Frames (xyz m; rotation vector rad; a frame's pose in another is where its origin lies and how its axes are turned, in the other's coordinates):
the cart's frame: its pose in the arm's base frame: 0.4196 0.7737 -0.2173 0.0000 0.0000 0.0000
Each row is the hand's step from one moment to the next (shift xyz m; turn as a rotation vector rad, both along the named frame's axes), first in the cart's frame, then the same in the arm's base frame.
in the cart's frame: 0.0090 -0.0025 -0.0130 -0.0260 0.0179 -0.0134
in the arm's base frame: 0.0090 -0.0025 -0.0130 -0.0260 0.0179 -0.0134
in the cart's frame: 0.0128 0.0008 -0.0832 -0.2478 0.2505 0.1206
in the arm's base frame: 0.0128 0.0008 -0.0832 -0.2478 0.2505 0.1206
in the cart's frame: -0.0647 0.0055 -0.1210 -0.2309 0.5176 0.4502
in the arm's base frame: -0.0647 0.0055 -0.1210 -0.2309 0.5176 0.4502
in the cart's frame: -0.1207 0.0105 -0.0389 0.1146 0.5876 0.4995
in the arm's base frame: -0.1207 0.0105 -0.0389 0.1146 0.5876 0.4995
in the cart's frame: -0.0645 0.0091 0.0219 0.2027 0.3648 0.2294
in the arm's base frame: -0.0645 0.0091 0.0219 0.2027 0.3648 0.2294
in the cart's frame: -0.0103 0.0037 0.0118 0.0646 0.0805 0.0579
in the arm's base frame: -0.0103 0.0037 0.0118 0.0646 0.0805 0.0579
